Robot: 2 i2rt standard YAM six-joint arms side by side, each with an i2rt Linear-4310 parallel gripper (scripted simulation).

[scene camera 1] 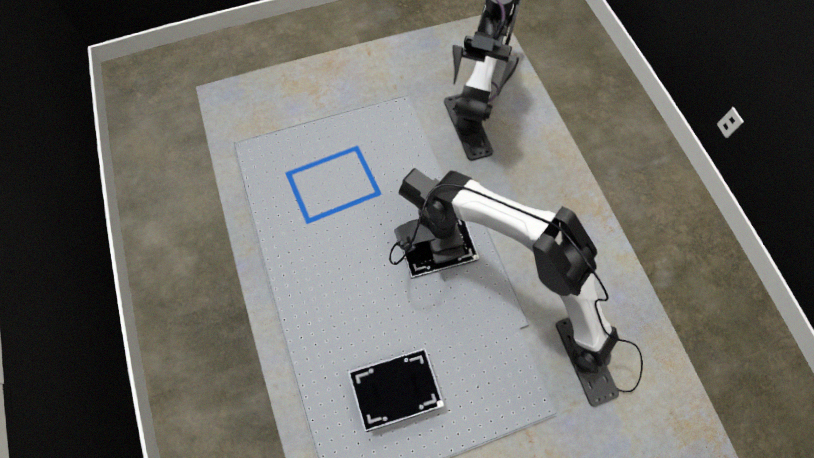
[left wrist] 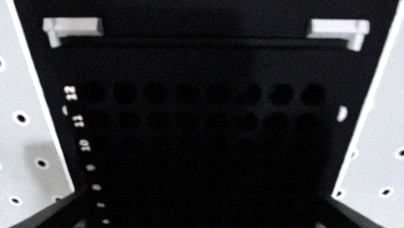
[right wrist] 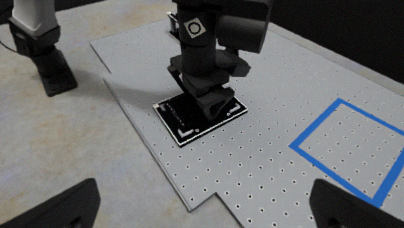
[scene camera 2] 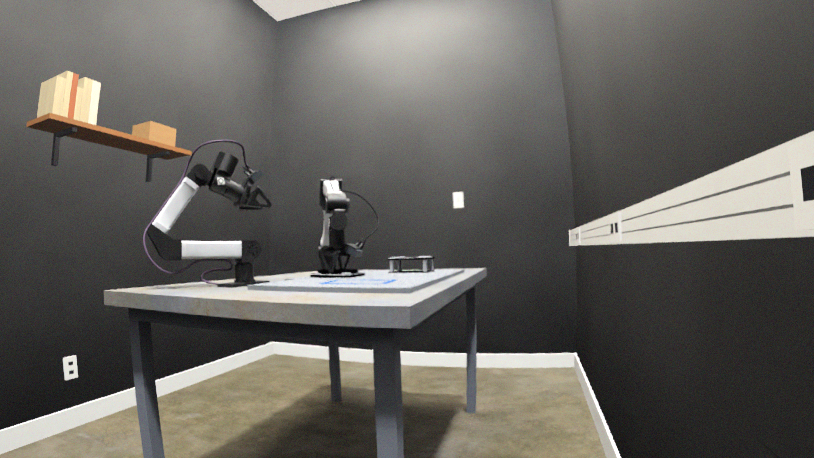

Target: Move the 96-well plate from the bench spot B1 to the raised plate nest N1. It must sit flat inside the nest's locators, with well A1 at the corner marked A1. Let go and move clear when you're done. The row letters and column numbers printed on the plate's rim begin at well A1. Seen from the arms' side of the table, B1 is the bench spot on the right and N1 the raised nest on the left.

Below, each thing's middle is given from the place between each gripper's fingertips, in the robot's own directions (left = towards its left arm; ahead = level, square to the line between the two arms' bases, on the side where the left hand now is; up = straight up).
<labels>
The black fixture [left wrist: 371,43] is 2 cm below my left hand. Round my left hand: black 96-well plate [left wrist: 189,91]: right at my left hand.
I see the black 96-well plate 17 cm ahead of my right hand [scene camera 2: 266,207], 23 cm to the left of it and 23 cm below it. The rest, counted from my right hand: black fixture: 17 cm ahead, 23 cm to the left, 24 cm below.
</labels>
